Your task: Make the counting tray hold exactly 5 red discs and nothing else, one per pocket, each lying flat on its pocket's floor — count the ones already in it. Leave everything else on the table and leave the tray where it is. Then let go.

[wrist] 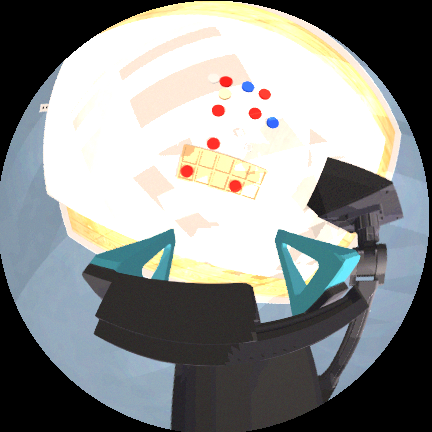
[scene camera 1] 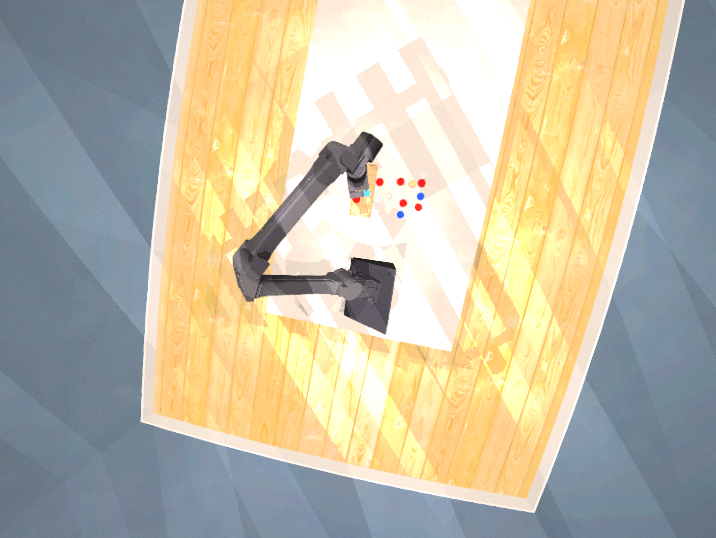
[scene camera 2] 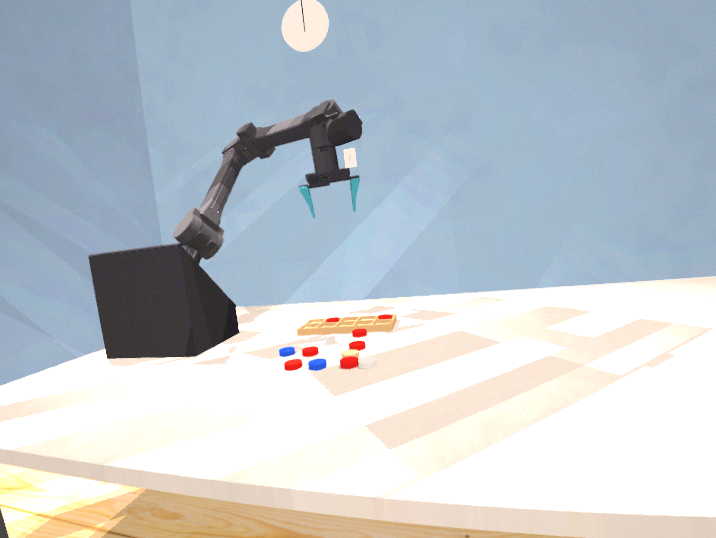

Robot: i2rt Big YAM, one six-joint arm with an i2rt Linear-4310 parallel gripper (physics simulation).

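The tan counting tray (scene camera 1: 362,212) (scene camera 2: 324,331) (wrist: 210,186) has two rows of pockets. In the wrist view's lower row, one red disc (scene camera 2: 384,317) (wrist: 186,171) is in the far-left pocket and another red disc (scene camera 1: 355,199) (scene camera 2: 332,319) (wrist: 235,185) in the fourth. Both look flat. A loose red disc (scene camera 1: 379,181) (scene camera 2: 359,332) (wrist: 213,143) lies just beside the tray. Other red discs lie farther out, including one red disc (scene camera 1: 400,181) (scene camera 2: 357,345) (wrist: 218,110) and another red disc (scene camera 1: 403,203) (scene camera 2: 310,351) (wrist: 255,113). My gripper (scene camera 2: 334,214) (wrist: 226,235) is open and empty, high above the tray; the arm partly hides the tray from overhead.
Among the loose discs lie a blue disc (scene camera 1: 420,196) (scene camera 2: 317,364) (wrist: 248,87), another blue disc (scene camera 1: 399,214) (scene camera 2: 286,351) (wrist: 272,122), a cream disc (scene camera 1: 412,183) (scene camera 2: 350,353) (wrist: 225,94) and a white disc (scene camera 2: 366,363) (wrist: 214,78). Small white items lie near the tray.
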